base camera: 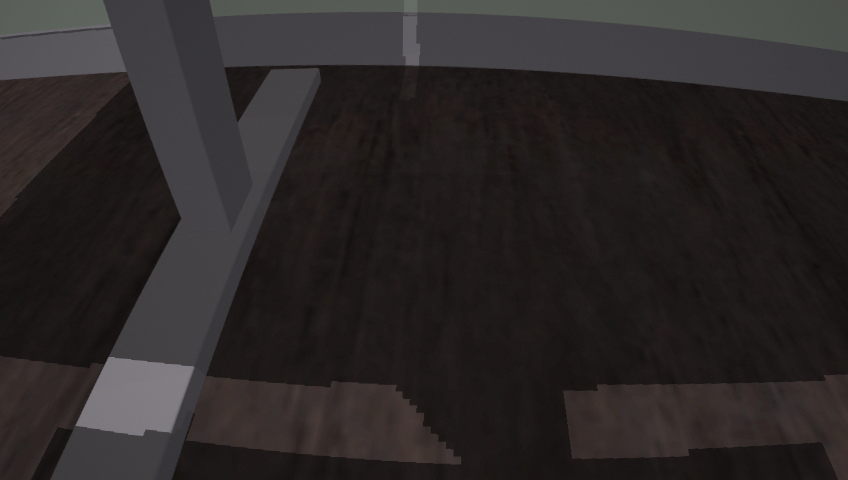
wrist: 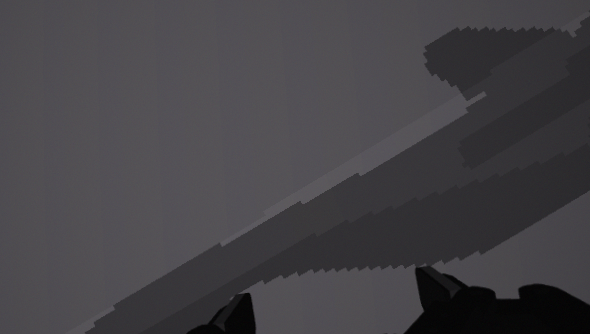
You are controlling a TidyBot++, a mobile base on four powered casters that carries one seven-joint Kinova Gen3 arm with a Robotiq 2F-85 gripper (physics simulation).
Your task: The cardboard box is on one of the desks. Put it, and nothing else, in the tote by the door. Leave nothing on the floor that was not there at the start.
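Places are measured from the arm's base along level axes (x ahead, y left, z up), in metres.
Where they show: gripper, between the fingertips: (wrist: 334, 299).
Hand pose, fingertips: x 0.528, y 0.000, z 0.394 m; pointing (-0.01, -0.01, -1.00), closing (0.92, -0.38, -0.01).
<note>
After its pixels a point has its place.
My gripper (wrist: 334, 299) @(y 0.000, x 0.528, z 0.394 m) is open, with its two dark fingertips at the bottom of the wrist view and no object visible between them. Beyond the fingers is a plain grey surface (wrist: 150, 100) @(y 0.188, x 0.472, z 0.324 m), likely a desk top, crossed by dark, jagged-edged shadows. The cardboard box does not show in the wrist view or the base camera view. The tote does not show in either view.
In the base camera view, a grey desk leg (base camera: 202, 118) @(y 0.200, x 0.464, z -0.249 m) rises at the left from a long floor-level foot (base camera: 172, 285) @(y 0.237, x 0.382, z -0.371 m). A grey baseboard (base camera: 535, 47) @(y -0.162, x 0.901, z -0.355 m) runs along a green wall (base camera: 654, 11) @(y -0.354, x 0.909, z -0.281 m) at the back. The dark wooden floor (base camera: 476, 237) @(y -0.043, x 0.481, z -0.396 m) has lighter patches near the front.
</note>
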